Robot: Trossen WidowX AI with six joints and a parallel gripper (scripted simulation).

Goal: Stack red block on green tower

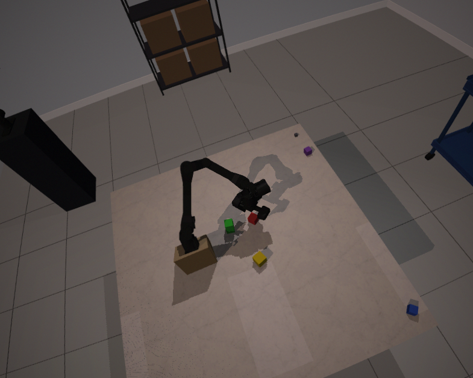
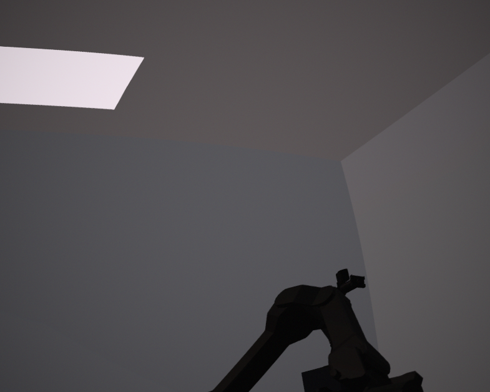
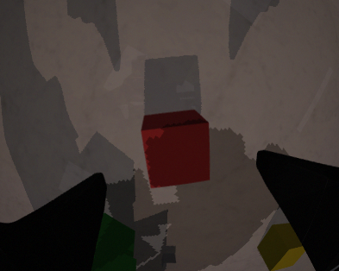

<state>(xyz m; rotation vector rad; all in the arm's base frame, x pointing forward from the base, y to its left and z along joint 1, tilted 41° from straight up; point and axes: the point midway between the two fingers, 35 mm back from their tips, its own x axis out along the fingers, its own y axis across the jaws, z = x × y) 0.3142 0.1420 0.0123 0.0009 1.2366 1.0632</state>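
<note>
The red block is 40 mm below my gripper tip. Also, from my gripper tip: purple block (450 mm ahead, 310 mm to the left, 40 mm below); then tiny white piece (140 mm behind, 90 mm to the right, 50 mm below); then yellow block (220 mm to the right, 40 mm behind, 30 mm below).
</note>
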